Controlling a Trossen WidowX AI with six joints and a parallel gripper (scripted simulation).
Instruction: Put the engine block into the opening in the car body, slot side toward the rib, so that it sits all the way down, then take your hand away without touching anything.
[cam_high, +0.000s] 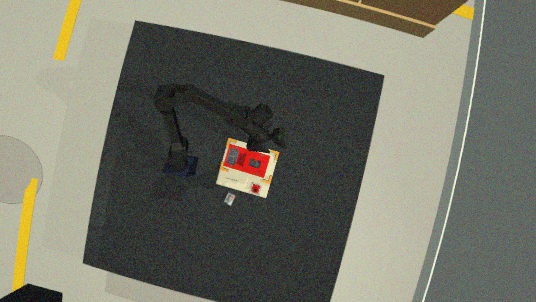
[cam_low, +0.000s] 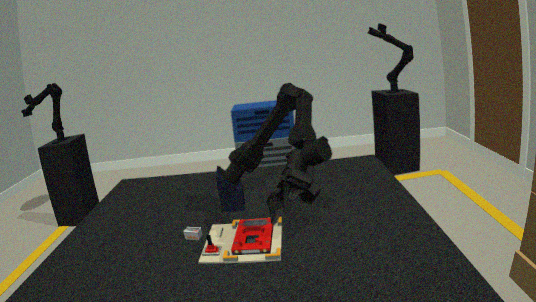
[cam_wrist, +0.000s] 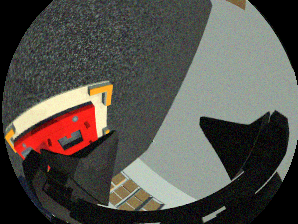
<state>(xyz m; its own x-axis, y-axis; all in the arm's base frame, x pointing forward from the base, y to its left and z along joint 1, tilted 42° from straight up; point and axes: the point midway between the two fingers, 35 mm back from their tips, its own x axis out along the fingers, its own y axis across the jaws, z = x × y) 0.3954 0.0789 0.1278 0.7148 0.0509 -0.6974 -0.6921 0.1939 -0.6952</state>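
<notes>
My gripper tip is 260 mm to the left of the engine block, 190 mm past it and 110 mm above it.
</notes>
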